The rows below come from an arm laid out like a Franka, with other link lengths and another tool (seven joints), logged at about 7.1 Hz.
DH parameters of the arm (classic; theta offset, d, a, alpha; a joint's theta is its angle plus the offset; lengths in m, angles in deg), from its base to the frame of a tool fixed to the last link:
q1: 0 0.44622 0 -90
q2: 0 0 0 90
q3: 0 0.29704 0.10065 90
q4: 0 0 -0.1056 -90
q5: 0 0.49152 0 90
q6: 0 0 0.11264 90
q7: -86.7 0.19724 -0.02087 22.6
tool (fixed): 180 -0.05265 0 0
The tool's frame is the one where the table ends.
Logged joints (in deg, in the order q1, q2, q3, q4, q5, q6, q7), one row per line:
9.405, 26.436, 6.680, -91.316, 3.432, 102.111, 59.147
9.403, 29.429, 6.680, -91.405, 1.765, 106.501, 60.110
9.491, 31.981, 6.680, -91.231, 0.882, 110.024, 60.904
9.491, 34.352, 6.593, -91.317, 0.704, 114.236, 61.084
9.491, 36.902, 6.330, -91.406, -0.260, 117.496, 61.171
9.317, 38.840, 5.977, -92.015, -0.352, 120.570, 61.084
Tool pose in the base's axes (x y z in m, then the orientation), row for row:
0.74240, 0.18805, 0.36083, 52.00, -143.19, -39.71
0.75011, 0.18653, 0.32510, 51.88, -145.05, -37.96
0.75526, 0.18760, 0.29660, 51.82, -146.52, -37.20
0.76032, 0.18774, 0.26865, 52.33, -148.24, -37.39
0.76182, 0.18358, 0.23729, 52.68, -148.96, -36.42
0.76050, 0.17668, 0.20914, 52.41, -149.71, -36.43
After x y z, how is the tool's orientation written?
As a rotation vector, in degrees.
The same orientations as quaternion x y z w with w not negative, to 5 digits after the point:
0.32392, -0.89196, -0.24736, 0.19569
0.32134, -0.89843, -0.23512, 0.18518
0.31925, -0.90267, -0.22918, 0.17533
0.31967, -0.90557, -0.22841, 0.15996
0.32096, -0.90756, -0.22189, 0.15519
0.31839, -0.90948, -0.22131, 0.14998

